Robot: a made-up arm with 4 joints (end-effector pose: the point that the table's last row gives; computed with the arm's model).
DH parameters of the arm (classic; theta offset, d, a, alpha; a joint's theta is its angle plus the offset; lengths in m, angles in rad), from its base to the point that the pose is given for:
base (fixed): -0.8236 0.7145 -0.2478 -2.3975
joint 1: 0 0.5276 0.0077 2.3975
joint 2: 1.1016 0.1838 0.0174 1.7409
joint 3: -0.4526 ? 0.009 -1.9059
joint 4: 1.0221 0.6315 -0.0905 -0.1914
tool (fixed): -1.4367 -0.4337 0 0
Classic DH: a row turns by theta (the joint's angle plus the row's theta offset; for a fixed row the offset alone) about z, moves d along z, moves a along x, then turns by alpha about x.
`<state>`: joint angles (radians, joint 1 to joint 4).
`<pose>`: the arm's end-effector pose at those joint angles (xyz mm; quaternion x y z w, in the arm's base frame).
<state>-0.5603 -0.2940 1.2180 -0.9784</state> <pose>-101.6 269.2 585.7 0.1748 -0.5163 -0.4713 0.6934</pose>
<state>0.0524 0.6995 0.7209 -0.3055</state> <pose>239.1 251.2 696.0 0.0483 -0.2307 0.0650 0.9696</pose>
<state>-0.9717 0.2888 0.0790 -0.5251</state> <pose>69.1 560.4 742.0 -0.3777 -0.3199 0.1892 0.8480</pose>
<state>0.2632 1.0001 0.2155 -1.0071</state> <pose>280.9 279.6 684.8 -0.0967 -0.0713 -0.1247 0.9849</pose>
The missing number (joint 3, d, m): 0.1164
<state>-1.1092 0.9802 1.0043 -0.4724</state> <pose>67.9 523.3 726.2 0.0075 -0.3729 0.5588 0.7407</pose>
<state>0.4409 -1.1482 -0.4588 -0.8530</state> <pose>48.4 130.2 623.0 -0.1787 0.5227 -0.7188 0.4221</pose>
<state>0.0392 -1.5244 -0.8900 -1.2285</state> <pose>39.4 179.1 628.7 -0.2513 0.5742 -0.7230 0.2904</pose>
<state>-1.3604 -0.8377 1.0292 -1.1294</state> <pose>-197.6 282.2 501.5 0.2527 -0.6342 -0.4106 0.6044</pose>
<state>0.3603 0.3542 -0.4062 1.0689</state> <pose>394.7 388.2 491.2 0.1392 0.3294 0.5646 0.7439</pose>
